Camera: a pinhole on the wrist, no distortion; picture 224 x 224 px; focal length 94.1 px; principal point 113.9 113.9 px. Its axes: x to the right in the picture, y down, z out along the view. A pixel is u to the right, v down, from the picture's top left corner.
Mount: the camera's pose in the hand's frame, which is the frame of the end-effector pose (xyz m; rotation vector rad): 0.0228 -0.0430 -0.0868 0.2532 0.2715 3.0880
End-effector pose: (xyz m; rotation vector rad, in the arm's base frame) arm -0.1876 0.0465 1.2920 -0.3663 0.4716 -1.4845
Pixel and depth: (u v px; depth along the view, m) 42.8 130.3 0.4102
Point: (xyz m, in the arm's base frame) -0.0859 -0.3648 1.5269
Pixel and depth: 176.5 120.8 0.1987
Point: -0.1378 0.1135 1.4178
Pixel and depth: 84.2 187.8 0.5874
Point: -0.2531 -0.2995 1.9351
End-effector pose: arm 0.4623 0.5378 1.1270 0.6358 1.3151 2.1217
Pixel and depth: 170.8 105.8 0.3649
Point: 0.7408 0.6166 1.2890
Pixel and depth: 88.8 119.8 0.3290
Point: 0.4896 0.7949 1.2240
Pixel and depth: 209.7 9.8 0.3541
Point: 0.7300 0.3628 1.5805
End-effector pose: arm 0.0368 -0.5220 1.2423 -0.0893 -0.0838 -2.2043
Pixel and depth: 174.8 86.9 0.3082
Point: 0.2018 -0.4659 1.4613
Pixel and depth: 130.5 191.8 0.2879
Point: -0.1465 -0.3783 1.4792
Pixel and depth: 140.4 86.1 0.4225
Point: 0.1880 -0.5670 1.5636
